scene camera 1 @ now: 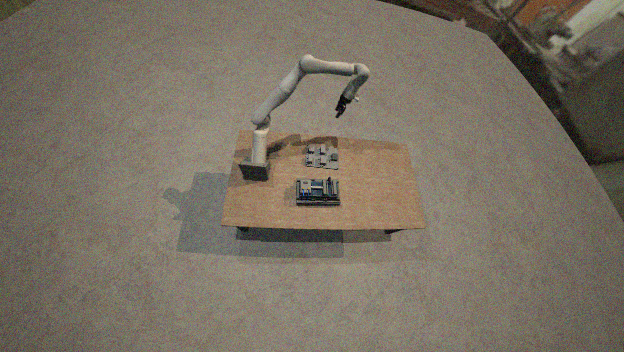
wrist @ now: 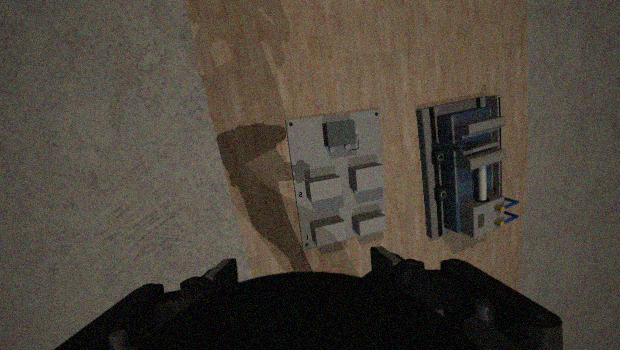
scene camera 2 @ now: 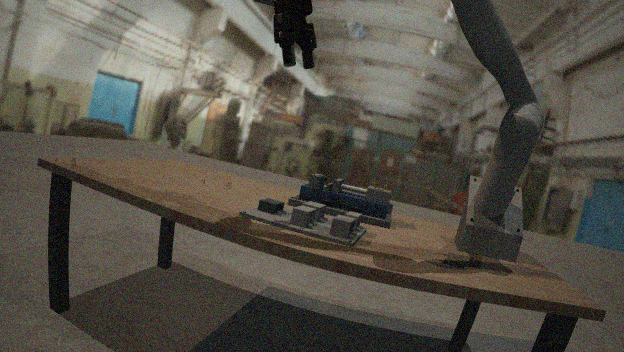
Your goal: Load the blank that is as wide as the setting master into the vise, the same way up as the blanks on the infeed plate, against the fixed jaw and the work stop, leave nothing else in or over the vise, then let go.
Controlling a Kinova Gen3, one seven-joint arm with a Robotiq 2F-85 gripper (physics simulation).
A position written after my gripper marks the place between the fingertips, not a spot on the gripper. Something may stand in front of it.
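Note:
Scene camera 2 shows me my gripper (scene camera 2: 300,67), which is open and holds nothing, and it shows an infeed plate (scene camera 2: 322,231) as well. In the wrist view I find both the gripper (wrist: 304,268) and the plate (wrist: 309,158).

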